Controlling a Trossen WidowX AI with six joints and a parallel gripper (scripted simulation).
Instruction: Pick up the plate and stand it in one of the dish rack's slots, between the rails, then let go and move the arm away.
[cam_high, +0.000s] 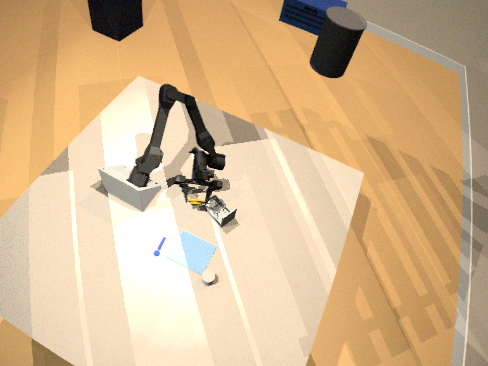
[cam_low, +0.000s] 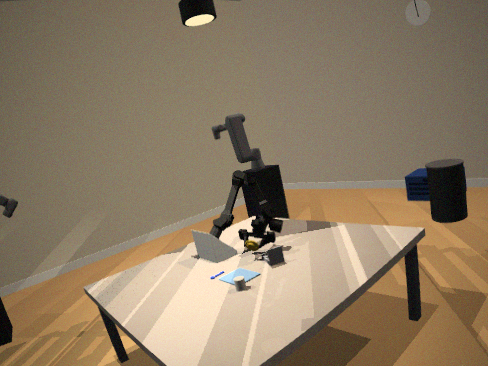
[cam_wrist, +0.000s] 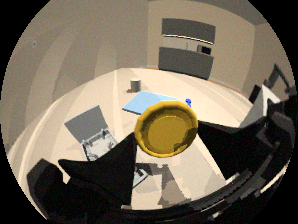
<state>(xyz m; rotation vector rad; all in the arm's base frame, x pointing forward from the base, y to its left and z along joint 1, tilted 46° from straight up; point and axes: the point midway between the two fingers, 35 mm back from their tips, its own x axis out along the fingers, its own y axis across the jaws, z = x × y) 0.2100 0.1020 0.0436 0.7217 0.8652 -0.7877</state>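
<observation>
Now: the grey dish rack 70 mm ahead of my gripper tip, 60 mm to the left of it and 50 mm below it. The rest, counted from my gripper tip: white cup 190 mm ahead, 210 mm to the right, 50 mm below; yellow plate 10 mm to the left; light blue mat 80 mm ahead, 150 mm to the right, 70 mm below.
</observation>
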